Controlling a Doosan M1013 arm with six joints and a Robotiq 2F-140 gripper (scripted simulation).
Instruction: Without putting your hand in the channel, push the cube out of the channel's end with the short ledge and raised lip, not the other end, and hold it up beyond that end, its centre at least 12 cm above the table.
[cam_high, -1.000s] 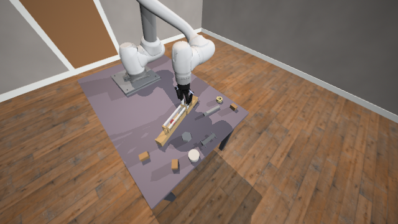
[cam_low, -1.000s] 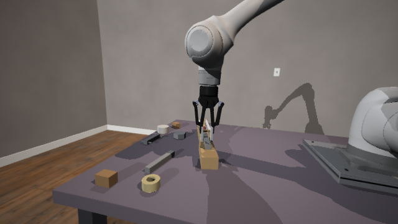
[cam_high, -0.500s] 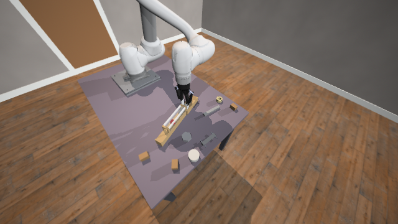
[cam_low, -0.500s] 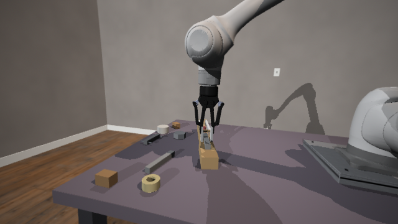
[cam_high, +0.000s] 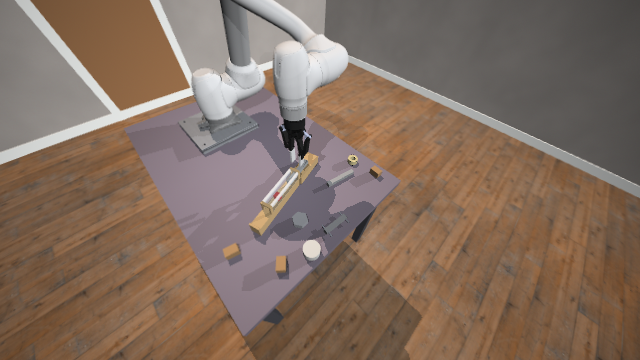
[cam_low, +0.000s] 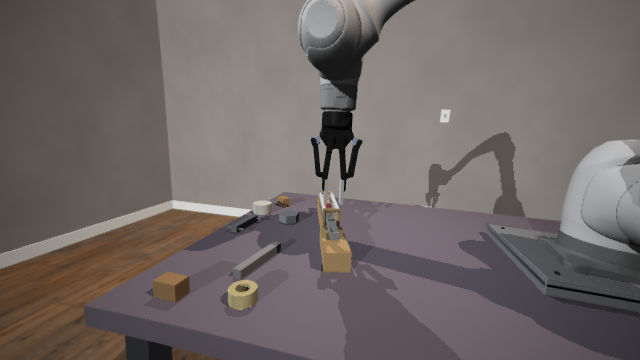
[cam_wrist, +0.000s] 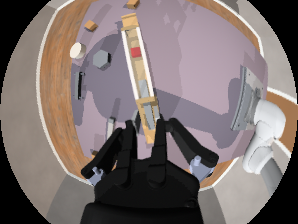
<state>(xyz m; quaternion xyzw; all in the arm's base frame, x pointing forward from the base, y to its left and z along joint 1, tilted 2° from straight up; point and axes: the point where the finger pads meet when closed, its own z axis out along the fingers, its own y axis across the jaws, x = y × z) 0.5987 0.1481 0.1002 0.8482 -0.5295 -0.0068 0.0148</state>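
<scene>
Right now the yellow ring is 290 mm to the left of my hand, 140 mm below it and 60 mm ahead of it. Also, from my hand: grey hexagonal piece: 190 mm ahead, 140 mm below, 110 mm to the right; grey handle piece: 290 mm ahead, 140 mm below; channel: 110 mm to the right, 90 mm below, 50 mm ahead.
</scene>
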